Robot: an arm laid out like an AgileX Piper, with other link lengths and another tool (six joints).
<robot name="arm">
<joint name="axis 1" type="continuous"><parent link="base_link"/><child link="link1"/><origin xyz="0 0 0.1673"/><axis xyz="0 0 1"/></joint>
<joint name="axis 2" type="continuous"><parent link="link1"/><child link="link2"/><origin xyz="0 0 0" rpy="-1.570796 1.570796 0"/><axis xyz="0 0 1"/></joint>
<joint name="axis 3" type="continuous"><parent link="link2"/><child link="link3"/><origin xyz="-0.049 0.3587 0" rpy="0 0 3.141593"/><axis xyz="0 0 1"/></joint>
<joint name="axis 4" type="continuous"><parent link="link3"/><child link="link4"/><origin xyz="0.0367 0.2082 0" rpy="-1.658 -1.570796 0"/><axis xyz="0 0 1"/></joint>
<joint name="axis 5" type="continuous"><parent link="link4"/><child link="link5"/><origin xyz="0 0 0" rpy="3.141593 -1.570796 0"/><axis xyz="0 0 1"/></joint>
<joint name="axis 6" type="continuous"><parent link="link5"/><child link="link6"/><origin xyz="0.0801 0 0" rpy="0 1.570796 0"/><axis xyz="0 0 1"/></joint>
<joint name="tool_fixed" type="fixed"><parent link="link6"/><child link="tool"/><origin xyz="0.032 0.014 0.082" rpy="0 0.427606 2.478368"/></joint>
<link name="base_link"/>
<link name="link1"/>
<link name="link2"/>
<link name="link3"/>
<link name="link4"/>
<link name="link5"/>
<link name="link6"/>
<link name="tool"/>
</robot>
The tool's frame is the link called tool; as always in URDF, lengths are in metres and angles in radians. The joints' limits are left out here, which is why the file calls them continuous.
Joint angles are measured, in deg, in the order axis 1, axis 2, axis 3, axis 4, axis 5, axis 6. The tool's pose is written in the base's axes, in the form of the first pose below.
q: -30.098 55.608 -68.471 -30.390 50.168 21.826
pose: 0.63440 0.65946 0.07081 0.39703 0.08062 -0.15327 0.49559
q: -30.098 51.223 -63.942 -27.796 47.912 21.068
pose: 0.62227 0.66360 0.09292 0.40470 0.06773 -0.13836 0.48256
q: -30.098 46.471 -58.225 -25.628 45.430 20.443
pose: 0.61134 0.66836 0.11108 0.40894 0.05379 -0.12358 0.46323
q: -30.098 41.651 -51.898 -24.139 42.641 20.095
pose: 0.60111 0.67269 0.12485 0.41299 0.04020 -0.11022 0.44015
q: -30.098 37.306 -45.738 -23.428 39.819 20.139
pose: 0.59266 0.67602 0.13406 0.41688 0.02867 -0.09960 0.41638
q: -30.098 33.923 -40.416 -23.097 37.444 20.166
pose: 0.58653 0.67999 0.13910 0.41742 0.02035 -0.09199 0.39441
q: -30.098 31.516 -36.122 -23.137 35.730 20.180
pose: 0.58318 0.68451 0.13986 0.41447 0.01440 -0.08704 0.37561
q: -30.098 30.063 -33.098 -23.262 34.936 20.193
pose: 0.58346 0.68851 0.13847 0.40787 0.01021 -0.08410 0.36108
